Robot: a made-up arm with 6 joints. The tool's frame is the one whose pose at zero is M.
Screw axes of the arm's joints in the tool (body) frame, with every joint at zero. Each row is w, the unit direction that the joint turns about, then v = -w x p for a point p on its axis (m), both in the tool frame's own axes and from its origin. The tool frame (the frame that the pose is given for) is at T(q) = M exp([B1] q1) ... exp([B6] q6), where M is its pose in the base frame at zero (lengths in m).
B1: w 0 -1 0 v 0.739 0 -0.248
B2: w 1 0 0 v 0 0.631 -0.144
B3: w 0 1 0 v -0.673 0 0.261
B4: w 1 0 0 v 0 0.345 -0.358
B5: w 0 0 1 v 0.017 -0.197 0
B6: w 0 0 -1 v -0.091 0.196 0
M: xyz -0.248 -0.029 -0.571 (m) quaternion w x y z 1 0 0 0
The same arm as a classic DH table. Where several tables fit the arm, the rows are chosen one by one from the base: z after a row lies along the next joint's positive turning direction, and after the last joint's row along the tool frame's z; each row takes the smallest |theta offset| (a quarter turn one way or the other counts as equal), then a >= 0, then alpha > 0; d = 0 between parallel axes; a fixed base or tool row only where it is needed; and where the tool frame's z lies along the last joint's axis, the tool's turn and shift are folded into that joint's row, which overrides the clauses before.
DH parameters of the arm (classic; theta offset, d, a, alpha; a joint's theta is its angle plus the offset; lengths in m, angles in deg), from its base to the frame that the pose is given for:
base (fixed): 0 0.168 0 90
joint 1: -90 -0.115 0.108 -90
joint 2: 0 0.013 -0.042 -90
joint 3: 0 0.214 0.328 90
joint 4: -90 -0.064 0.341 90
joint 5: 0.77 0 -0.074 180
joint 6: 65.87 0 0.2161 180
tool (fixed): 155.1 -0.345 0 0

